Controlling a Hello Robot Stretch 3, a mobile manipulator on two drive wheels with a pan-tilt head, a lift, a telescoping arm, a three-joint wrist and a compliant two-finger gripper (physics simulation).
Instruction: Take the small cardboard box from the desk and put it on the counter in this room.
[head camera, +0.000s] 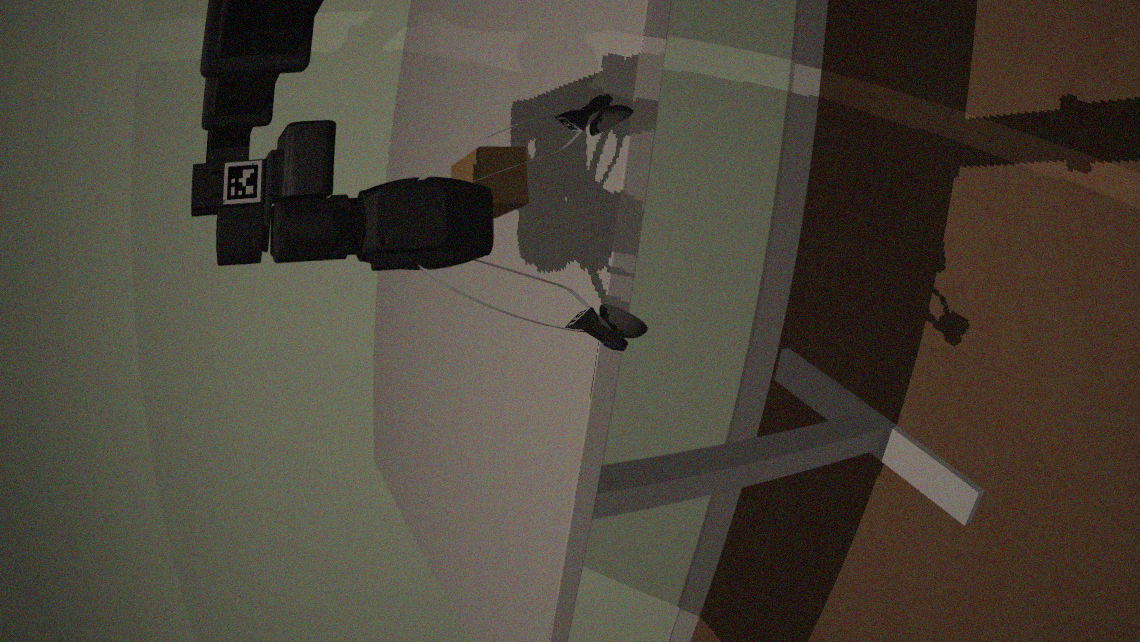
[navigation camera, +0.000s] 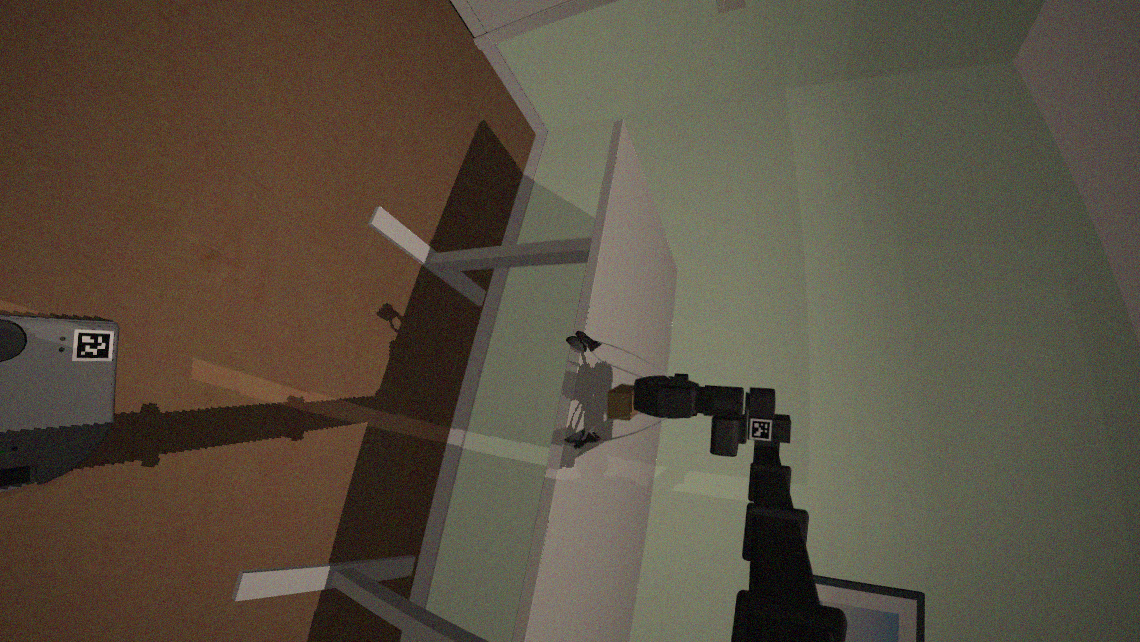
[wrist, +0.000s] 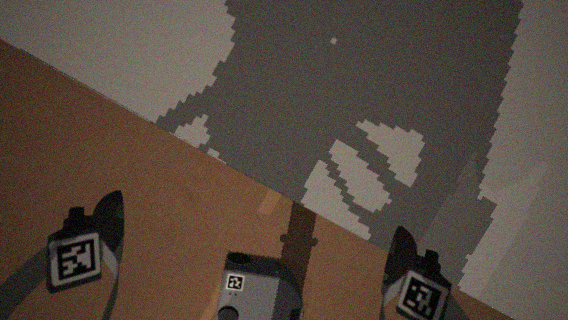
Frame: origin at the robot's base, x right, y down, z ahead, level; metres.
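Where they show: gripper, fingertip midpoint: (head camera: 637, 217) (navigation camera: 566, 389).
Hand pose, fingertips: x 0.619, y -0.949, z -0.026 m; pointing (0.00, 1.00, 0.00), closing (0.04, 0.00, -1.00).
Note:
Things, the pixels of their top centre, and the offset from my fingertips. "pt": a spot on its surface instead. Level surfaces: height alone.
- small cardboard box at its top centre: (head camera: 465, 184) (navigation camera: 635, 402) dy -0.051, dx +0.250, dz -0.048 m
- pale desk at its surface level: dy -0.001 m
- desk's grey leg at a spot on its surface: (head camera: 741, 458) pt dy +0.539, dx +0.546, dz +0.379 m
The small cardboard box (head camera: 502, 177) (navigation camera: 620, 401) sits on the pale desk (head camera: 470, 382) (navigation camera: 634, 239) (wrist: 115, 55). The gripper's body partly covers it in the head view, and it does not show in the wrist view. My gripper (head camera: 614, 219) (navigation camera: 581, 390) (wrist: 259, 234) is open with wide-spread fingers and nothing between them. It points toward the desk's front edge, with its fingertips past the box on the front-edge side. Its body overlaps the box in the head view; the height between them is hard to tell. I cannot identify the counter in these views.
The desk's grey leg (head camera: 741, 458) (navigation camera: 514, 253) runs down to a pale foot (head camera: 929, 478) (navigation camera: 398, 235). A second foot (navigation camera: 283, 582) shows lower in the navigation view. My base (navigation camera: 55, 382) (wrist: 252, 295) stands on the brown floor. A green wall is behind the desk, with a framed picture (navigation camera: 873, 626).

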